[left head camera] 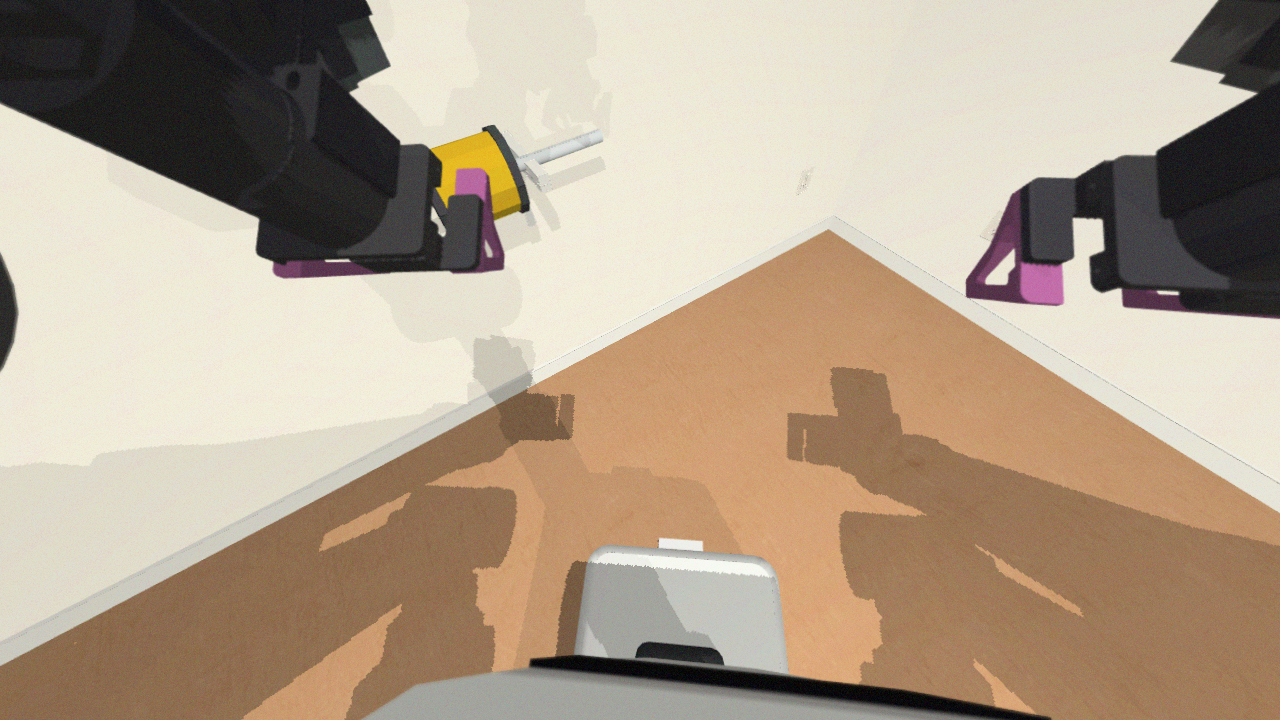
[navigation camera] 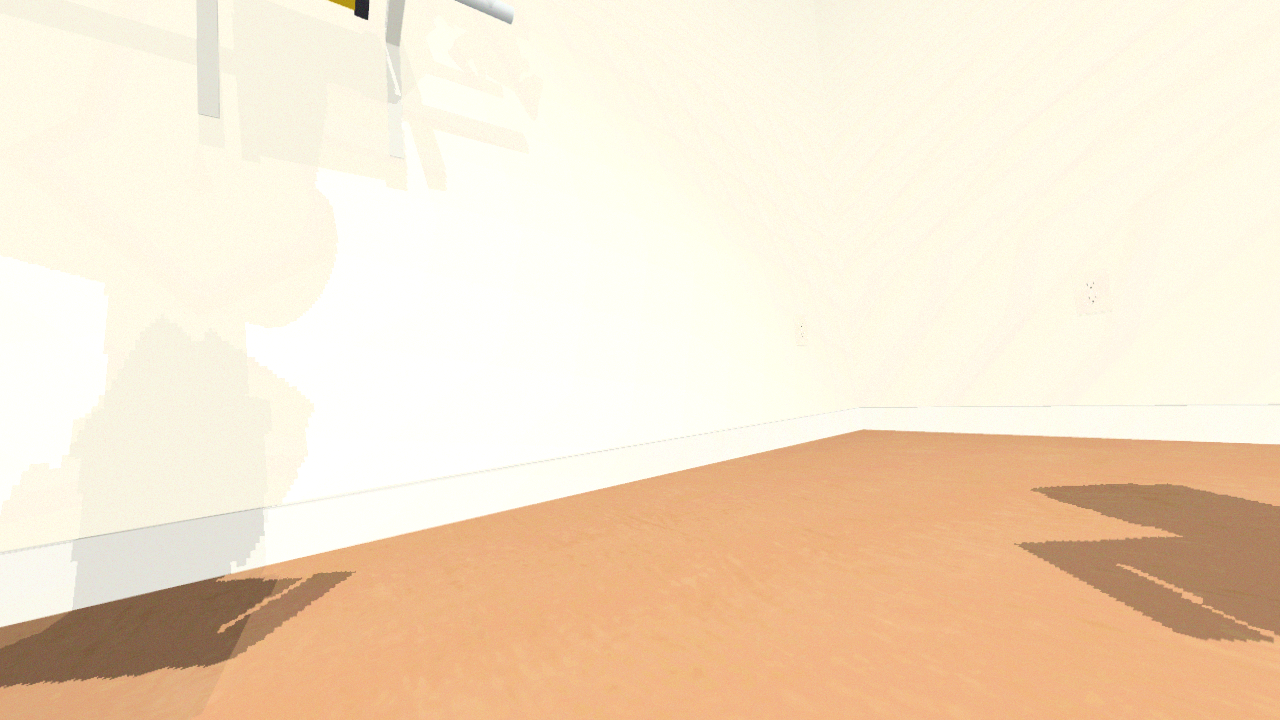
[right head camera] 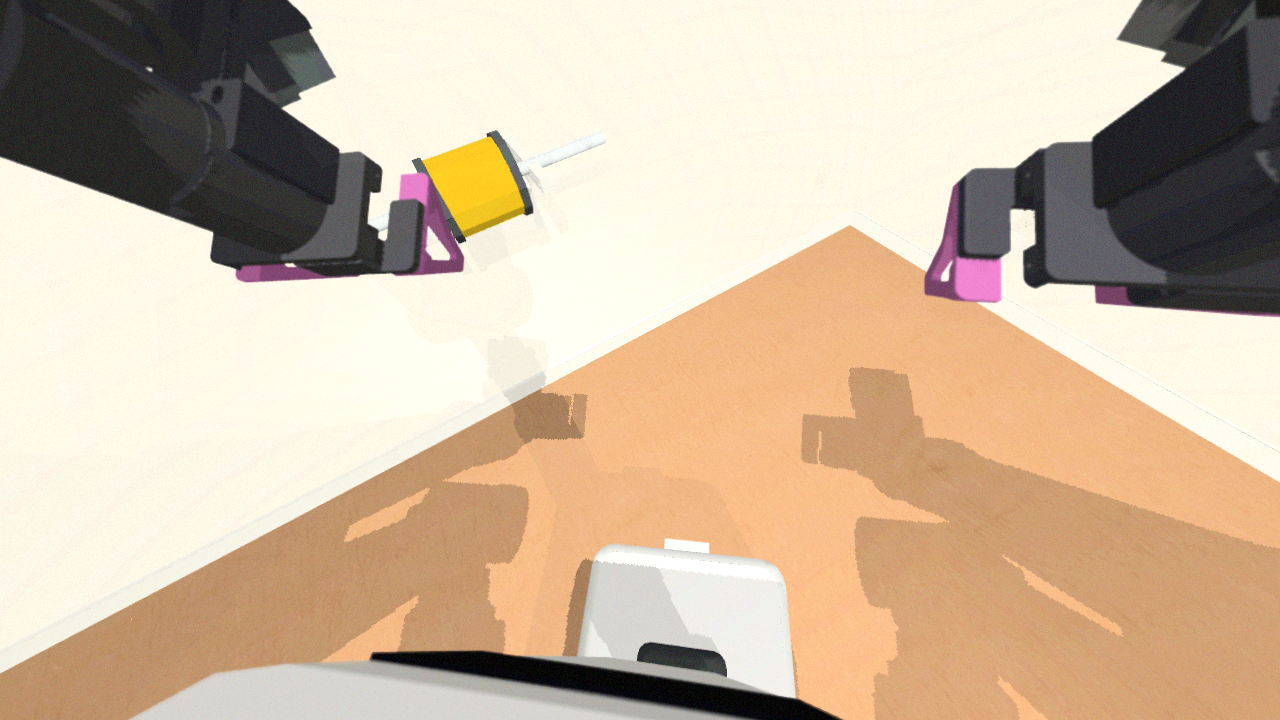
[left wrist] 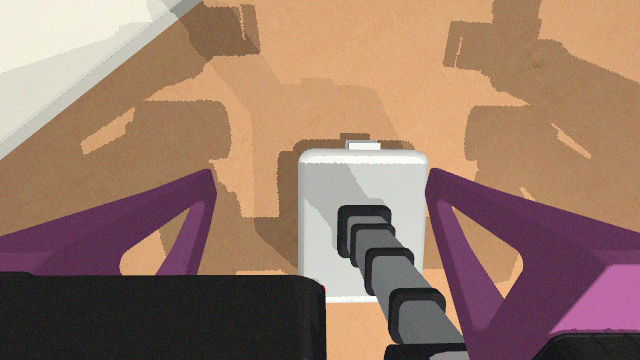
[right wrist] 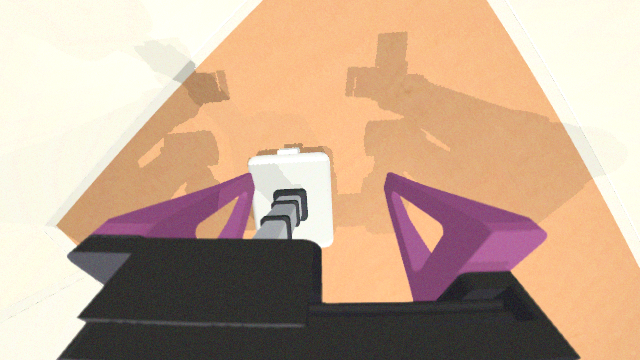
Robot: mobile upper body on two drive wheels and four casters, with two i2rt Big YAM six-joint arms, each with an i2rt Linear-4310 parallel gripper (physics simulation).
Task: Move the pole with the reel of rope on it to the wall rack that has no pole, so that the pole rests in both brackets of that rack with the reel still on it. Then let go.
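Frame: origin at the left arm's base, x right, y back, z down, level; centimetres.
Seen in the pictures: left gripper, fingertip midpoint: (left head camera: 445, 263) (right head camera: 410, 266) (left wrist: 320, 180); right gripper, fingertip midpoint: (left head camera: 1043, 293) (right head camera: 1008, 289) (right wrist: 319, 180).
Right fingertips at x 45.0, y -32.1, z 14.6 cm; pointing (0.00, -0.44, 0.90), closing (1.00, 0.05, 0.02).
Note:
Offsets run from my right fingertips to a thing's top centre. "spot": to the spot under its first point. Level surfaces: height alone.
The yellow reel @(dx -73.0, dy -59.7, dz +18.1 cm) (left head camera: 507, 183) (right head camera: 478, 188) (navigation camera: 342, 3) with dark flanges sits on a pale grey pole @(spot: dx -53.9, dy -72.6, dz +26.5 cm) (left head camera: 563, 148) (right head camera: 568, 152) (navigation camera: 487, 8) at the wall, upper left in the head views. A white wall bracket (left head camera: 537, 174) (right head camera: 535, 174) (navigation camera: 393, 80) is beside the reel's right flange; another bracket @(spot: dx -92.0, dy -64.3, dz +44.8 cm) (navigation camera: 207, 62) shows in the navigation view. My left gripper (left head camera: 384, 259) (right head camera: 335, 259) (left wrist: 320, 180) is open and empty, and partly covers the reel's left side in the left head view. My right gripper (left head camera: 1092, 291) (right head camera: 1042, 291) (right wrist: 319, 180) is open and empty, far right of the reel. The rack without a pole does not show.
Two cream walls meet in a corner above the brown floor @(dz +126.4 cm) (left head camera: 716, 358) (navigation camera: 671, 608), edged by a white baseboard (navigation camera: 537, 485). Wall outlets @(dx +98.3, dy -122.6, dz +80.7 cm) (navigation camera: 1092, 292) @(dx +30.6, dy -157.0, dz +80.7 cm) (navigation camera: 801, 333) show near the corner. My light grey base (left head camera: 684, 608) (right head camera: 689, 608) (left wrist: 320, 200) (right wrist: 315, 200) stands at the front.

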